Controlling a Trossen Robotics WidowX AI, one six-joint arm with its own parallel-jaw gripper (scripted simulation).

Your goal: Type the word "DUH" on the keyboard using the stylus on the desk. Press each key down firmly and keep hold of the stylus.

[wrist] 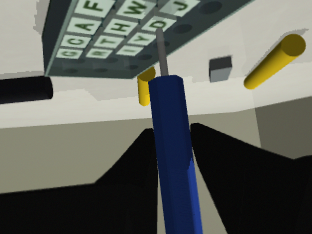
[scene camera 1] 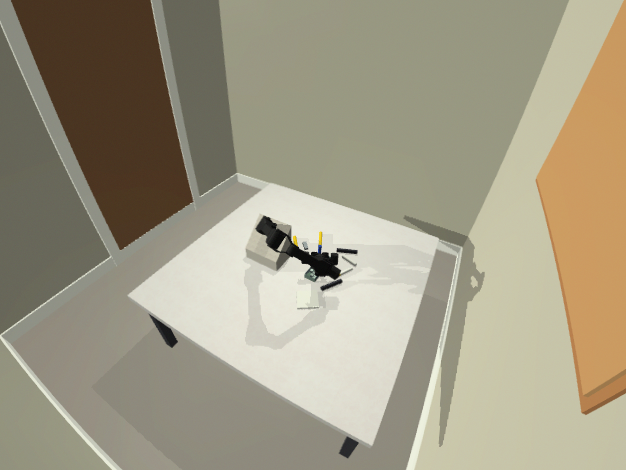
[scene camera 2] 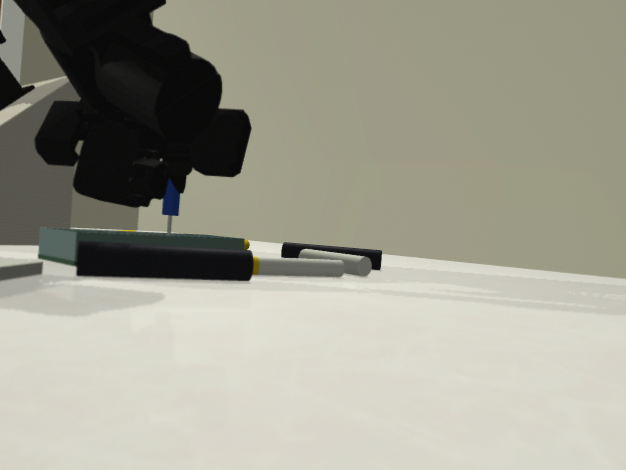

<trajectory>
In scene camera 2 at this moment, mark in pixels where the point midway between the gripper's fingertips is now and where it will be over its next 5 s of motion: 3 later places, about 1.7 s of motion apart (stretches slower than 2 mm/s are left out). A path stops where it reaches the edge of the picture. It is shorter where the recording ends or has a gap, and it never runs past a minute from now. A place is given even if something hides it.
The gripper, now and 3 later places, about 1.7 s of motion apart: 172, 189; 174, 156; 162, 177; 162, 168
</trajectory>
